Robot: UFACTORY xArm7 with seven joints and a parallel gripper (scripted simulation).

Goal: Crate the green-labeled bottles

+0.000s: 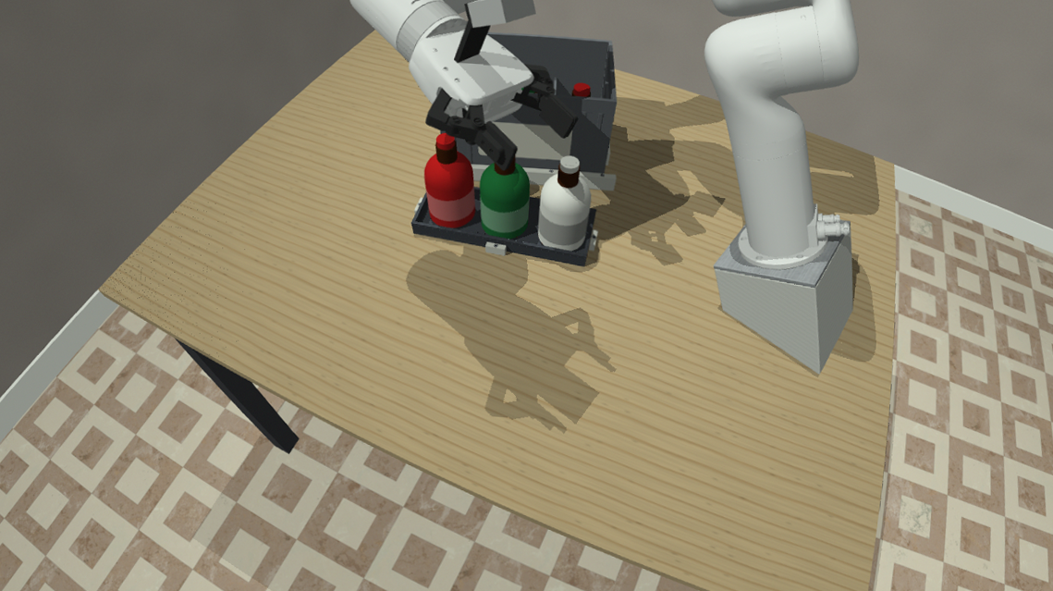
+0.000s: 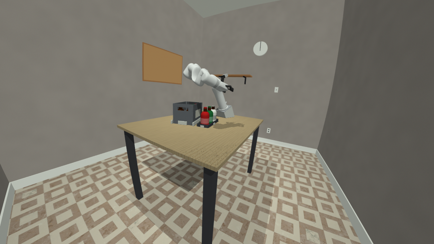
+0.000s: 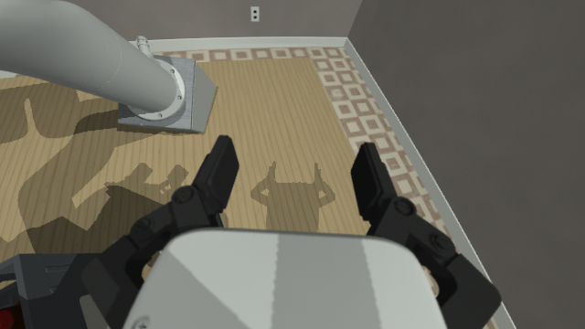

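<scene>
The green-labeled bottle is 9 cm ahead of my hand, 14 cm to the right of it and 23 cm below it. The rest, counted from my hand: white bottle 14 cm to the right, 23 cm below; dark tray 9 cm ahead, 14 cm to the right, 30 cm below; red bottle 17 cm ahead, 13 cm to the right, 23 cm below.
</scene>
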